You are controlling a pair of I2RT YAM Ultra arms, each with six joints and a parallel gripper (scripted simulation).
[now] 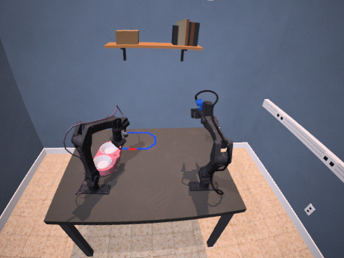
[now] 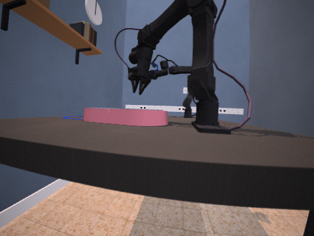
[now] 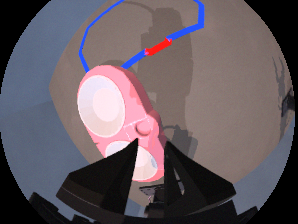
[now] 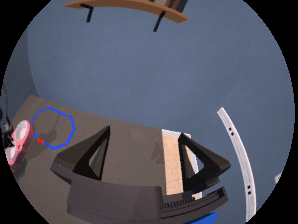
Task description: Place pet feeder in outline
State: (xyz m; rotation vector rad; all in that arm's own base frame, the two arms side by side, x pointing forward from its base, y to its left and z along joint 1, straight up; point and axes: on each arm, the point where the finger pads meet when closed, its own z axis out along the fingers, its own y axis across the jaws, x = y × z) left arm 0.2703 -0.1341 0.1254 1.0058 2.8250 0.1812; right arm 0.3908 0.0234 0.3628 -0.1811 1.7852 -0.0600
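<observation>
Now: left hand 1 cm short of the pink pet feeder, 9 cm to the right of it and 10 cm above it. Also, from my left hand: blue taped outline 24 cm ahead, 8 cm to the right, 12 cm below; then steel bowl 9 cm ahead, 10 cm to the left, 9 cm below.
</observation>
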